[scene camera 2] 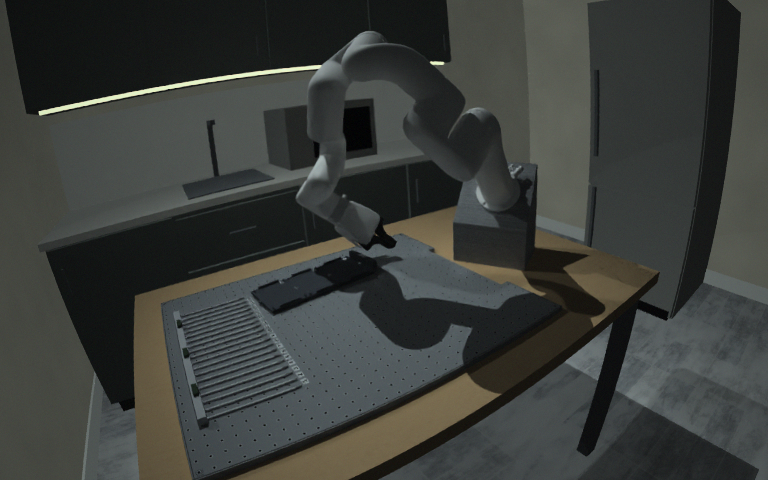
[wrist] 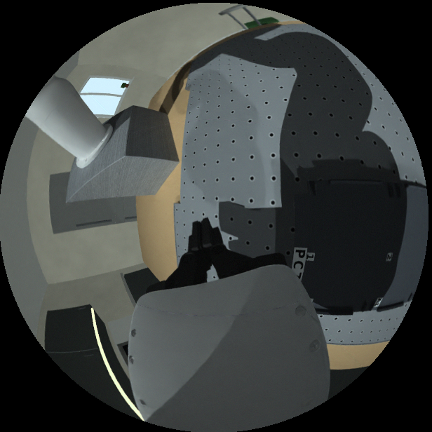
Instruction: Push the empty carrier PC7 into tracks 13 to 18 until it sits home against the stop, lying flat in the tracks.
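Seen in the pictures: gripper, between the fingertips: [scene camera 2: 393, 245]; arm's base, origin of its link: [scene camera 2: 498, 191].
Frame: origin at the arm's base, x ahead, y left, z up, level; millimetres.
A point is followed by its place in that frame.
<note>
The empty carrier PC7 [scene camera 2: 308, 285] {x 546, y 14, z -168 mm} [wrist: 350, 230], a dark flat tray, lies on the pegboard with its left end near the entry ends of the tracks [scene camera 2: 235, 345] {x 731, y 227, z -178 mm} at their far side. Its label shows at the robot-side end in the wrist view. The tracks are parallel rails running to a grey stop bar [scene camera 2: 189, 370] {x 819, y 316, z -163 mm} at the left. Which tracks the carrier faces is too small to read. My gripper [scene camera 2: 393, 243] {x 288, y -91, z -142 mm} [wrist: 204, 229] is shut and empty, tilted, a little above the pegboard beyond the carrier's robot-side end, apart from it. The arm's shadow covers part of the carrier.
The perforated board [scene camera 2: 396, 362] {x 423, y 378, z -179 mm} [wrist: 225, 135] lies on the wooden table [scene camera 2: 441, 418] {x 395, y 535, z -192 mm} [wrist: 155, 240]. The robot's grey base block [scene camera 2: 489, 243] {x 57, y 50, z -126 mm} [wrist: 145, 165] stands at the right rear. A kitchen counter [scene camera 2: 141, 212] runs behind the table.
</note>
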